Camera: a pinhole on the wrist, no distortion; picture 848 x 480 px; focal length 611.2 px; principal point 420.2 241.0 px. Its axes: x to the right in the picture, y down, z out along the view. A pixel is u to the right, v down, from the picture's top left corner.
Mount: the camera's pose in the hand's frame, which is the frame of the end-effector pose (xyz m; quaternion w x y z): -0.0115 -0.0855 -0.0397 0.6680 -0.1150 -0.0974 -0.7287
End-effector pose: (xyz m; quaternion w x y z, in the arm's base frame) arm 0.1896 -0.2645 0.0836 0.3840 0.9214 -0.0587 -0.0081
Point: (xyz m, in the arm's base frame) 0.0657 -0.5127 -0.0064
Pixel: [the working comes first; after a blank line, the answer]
In the camera's frame: -0.1054 -0.1072 0.3312

225.7 43.1
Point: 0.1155 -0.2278 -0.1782
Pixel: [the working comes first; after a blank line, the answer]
In the camera's frame: 0.1787 -0.0658 0.1559

outside the picture
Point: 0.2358 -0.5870 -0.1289
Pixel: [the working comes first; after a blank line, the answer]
In the camera's frame: -0.0314 0.0689 0.4450

377.0 335.6
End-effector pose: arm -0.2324 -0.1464 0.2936 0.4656 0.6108 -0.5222 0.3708
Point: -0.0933 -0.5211 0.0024
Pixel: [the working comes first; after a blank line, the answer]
In the camera's frame: 0.2442 -0.1239 0.4232

772.9 62.0
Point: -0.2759 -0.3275 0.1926
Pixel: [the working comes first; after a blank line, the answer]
In the camera's frame: -0.0325 -0.0509 0.2648

345.1 123.4
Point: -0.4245 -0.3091 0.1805
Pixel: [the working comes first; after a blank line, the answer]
In the camera's frame: -0.1682 -0.1068 0.2969

73.9 21.1
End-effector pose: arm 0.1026 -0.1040 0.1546 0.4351 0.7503 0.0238 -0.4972
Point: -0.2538 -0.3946 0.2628
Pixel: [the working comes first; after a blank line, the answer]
In the camera's frame: -0.0045 -0.1558 0.5035

414.7 51.9
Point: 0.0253 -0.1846 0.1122
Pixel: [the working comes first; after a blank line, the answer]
In the camera's frame: -0.0257 0.0286 0.1715

328.6 343.0
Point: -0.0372 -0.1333 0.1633
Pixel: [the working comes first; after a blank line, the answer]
In the camera's frame: 0.0104 -0.0596 0.1634

459.2 18.2
